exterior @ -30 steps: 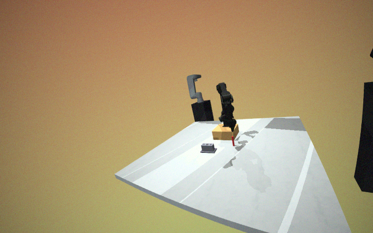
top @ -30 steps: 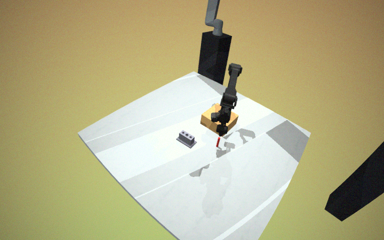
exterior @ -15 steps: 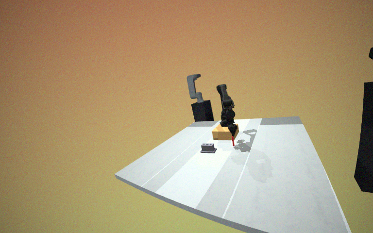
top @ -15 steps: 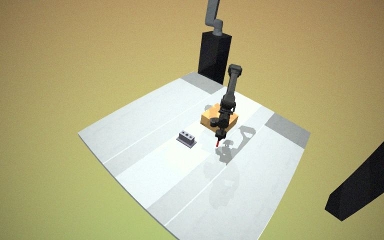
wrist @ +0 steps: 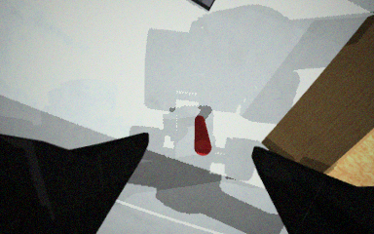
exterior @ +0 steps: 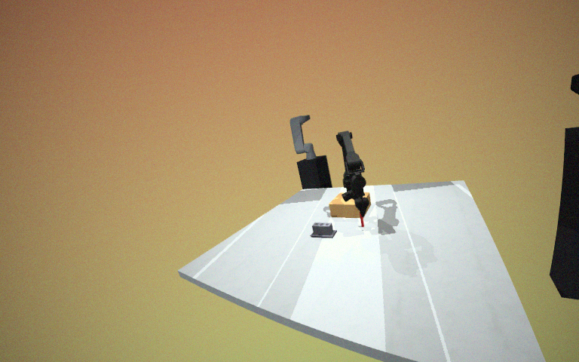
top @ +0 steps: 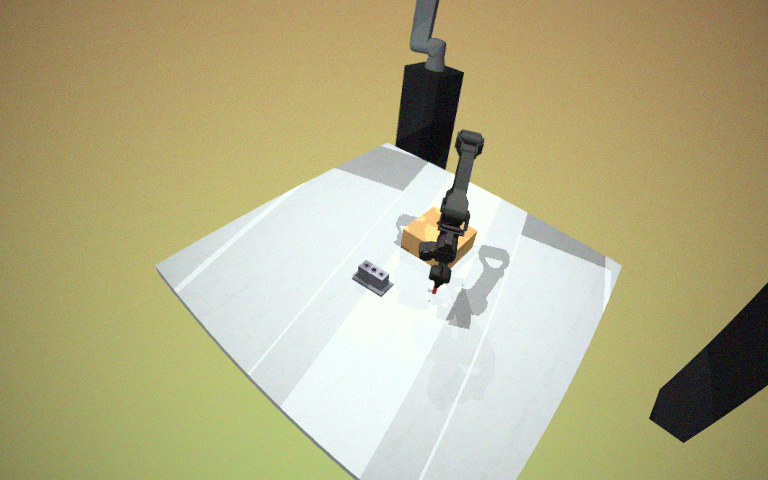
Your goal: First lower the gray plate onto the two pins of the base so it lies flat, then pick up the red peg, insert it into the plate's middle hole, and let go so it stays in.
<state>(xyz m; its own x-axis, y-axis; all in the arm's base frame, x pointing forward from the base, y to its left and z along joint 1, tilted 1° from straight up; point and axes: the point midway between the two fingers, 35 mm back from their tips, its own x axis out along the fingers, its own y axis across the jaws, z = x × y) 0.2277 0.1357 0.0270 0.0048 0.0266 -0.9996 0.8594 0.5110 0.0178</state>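
The red peg is 4 cm below my gripper tip. Also, from my gripper tip: gray plate: 17 cm to the right, 12 cm ahead, 3 cm below; then dark flat base: 17 cm to the right, 12 cm ahead, 7 cm below.
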